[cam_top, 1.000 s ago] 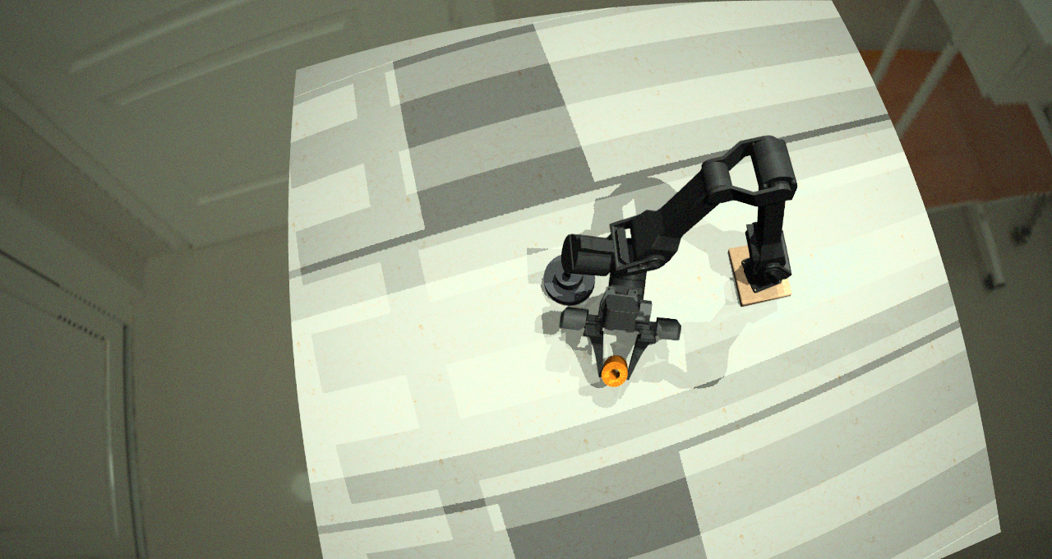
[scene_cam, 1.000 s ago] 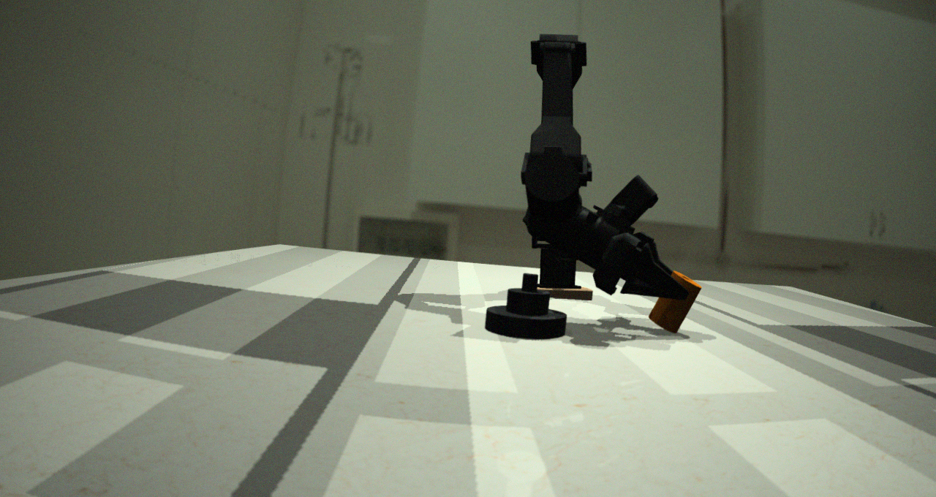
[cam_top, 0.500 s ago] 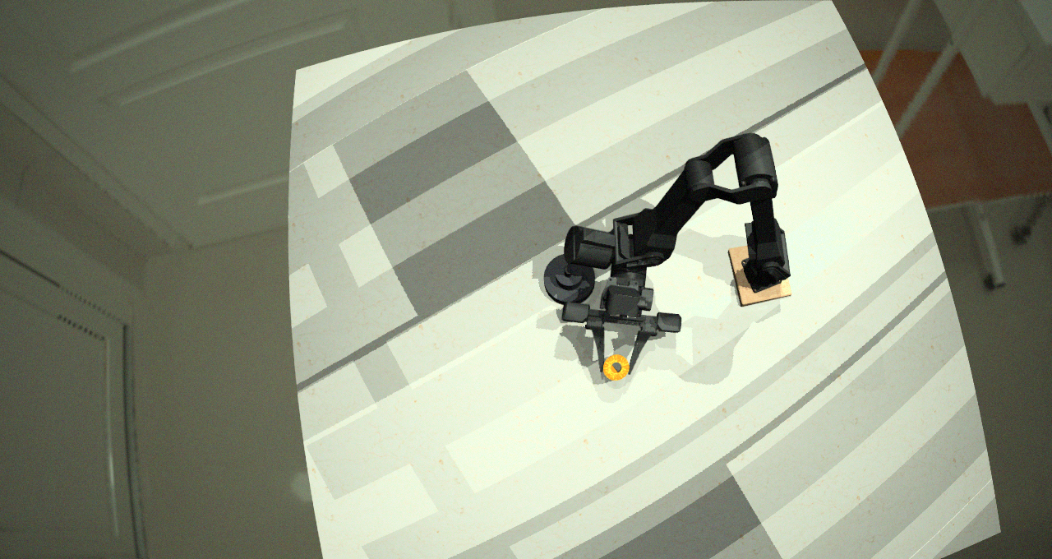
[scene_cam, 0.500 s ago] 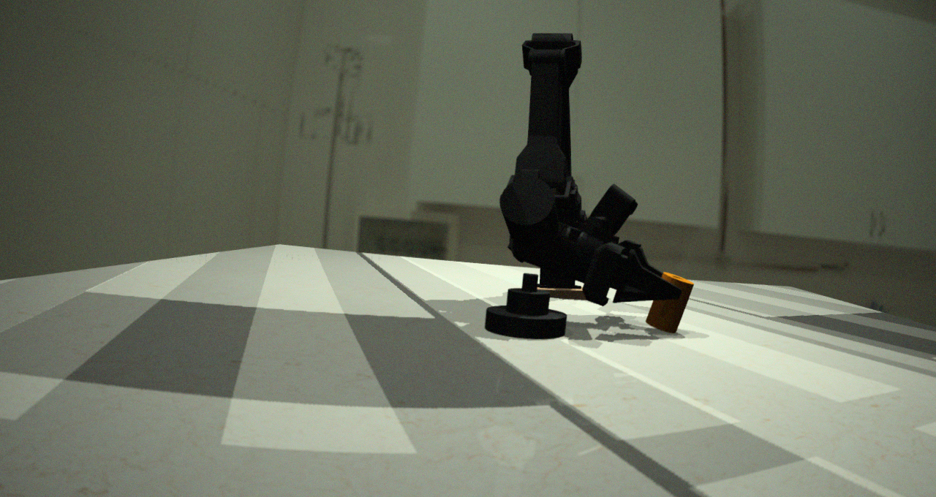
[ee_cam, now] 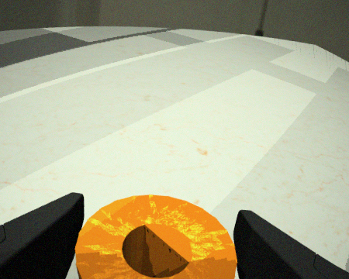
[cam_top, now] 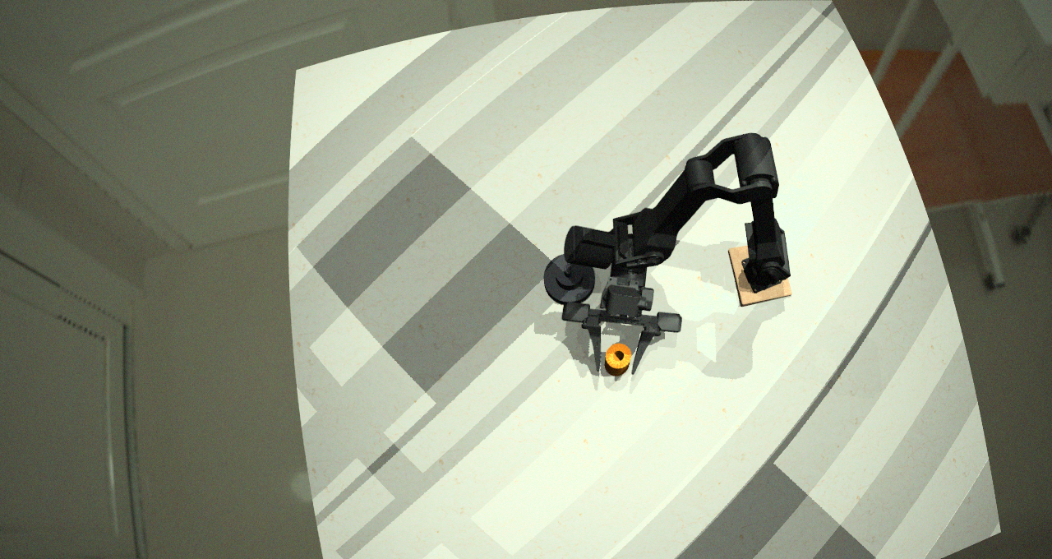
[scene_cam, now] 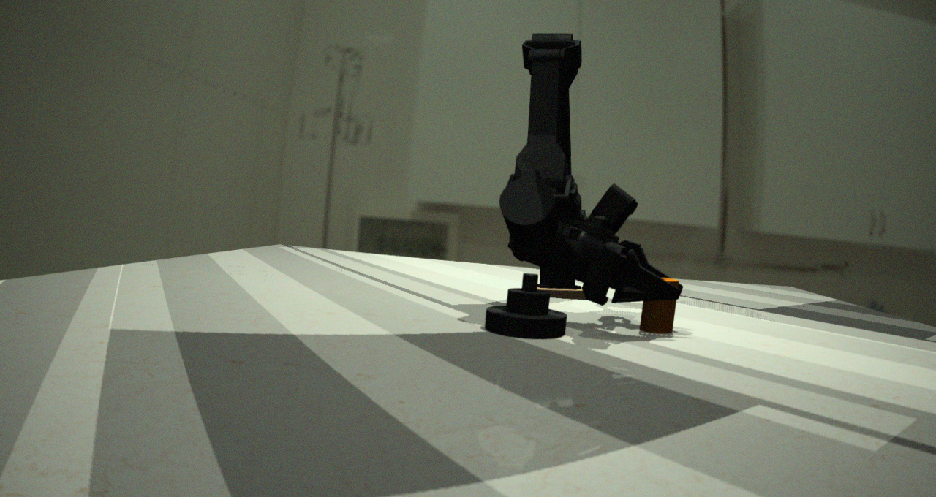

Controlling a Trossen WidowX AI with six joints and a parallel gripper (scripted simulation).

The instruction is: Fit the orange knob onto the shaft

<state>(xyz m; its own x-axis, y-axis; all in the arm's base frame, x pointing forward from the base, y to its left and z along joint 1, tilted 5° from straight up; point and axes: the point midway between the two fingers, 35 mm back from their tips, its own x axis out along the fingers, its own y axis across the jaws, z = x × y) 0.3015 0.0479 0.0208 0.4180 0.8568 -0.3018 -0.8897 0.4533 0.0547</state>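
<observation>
My gripper tip is 1 cm past the orange knob, 2 cm to the left of it and 2 cm above it. Round my gripper tip: pedestal: 2 cm ahead, 18 cm to the right, 2 cm below.
</observation>
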